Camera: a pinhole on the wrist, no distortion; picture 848 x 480 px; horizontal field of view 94.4 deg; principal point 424.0 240.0 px. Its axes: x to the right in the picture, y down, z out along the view. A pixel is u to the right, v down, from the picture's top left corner.
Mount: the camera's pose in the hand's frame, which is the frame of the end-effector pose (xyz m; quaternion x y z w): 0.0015 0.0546 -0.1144 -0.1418 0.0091 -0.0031 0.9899
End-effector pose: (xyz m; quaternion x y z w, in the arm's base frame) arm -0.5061 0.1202 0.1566 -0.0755 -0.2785 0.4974 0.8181
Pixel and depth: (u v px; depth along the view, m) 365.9 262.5 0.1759
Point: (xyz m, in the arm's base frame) -0.6290 0.1503 0.1463
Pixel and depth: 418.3 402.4 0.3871
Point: -0.8621 0.2473 0.2079
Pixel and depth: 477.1 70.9 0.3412
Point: -0.6288 0.1315 0.3847
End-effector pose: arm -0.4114 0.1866 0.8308 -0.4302 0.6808 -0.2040 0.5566
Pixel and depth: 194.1 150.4 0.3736
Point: -0.1841 0.4558 0.8124
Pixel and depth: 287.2 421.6 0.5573
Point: -0.2466 0.6561 0.4838
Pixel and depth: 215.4 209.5 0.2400
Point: -0.3328 0.3677 0.7853
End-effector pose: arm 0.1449 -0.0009 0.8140 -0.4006 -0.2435 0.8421 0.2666
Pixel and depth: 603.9 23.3 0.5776
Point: -0.4022 0.1414 1.0149
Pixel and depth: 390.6 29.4 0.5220
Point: -0.1946 -0.0647 1.1356
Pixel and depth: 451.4 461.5 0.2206
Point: 0.0235 -0.1736 0.6900
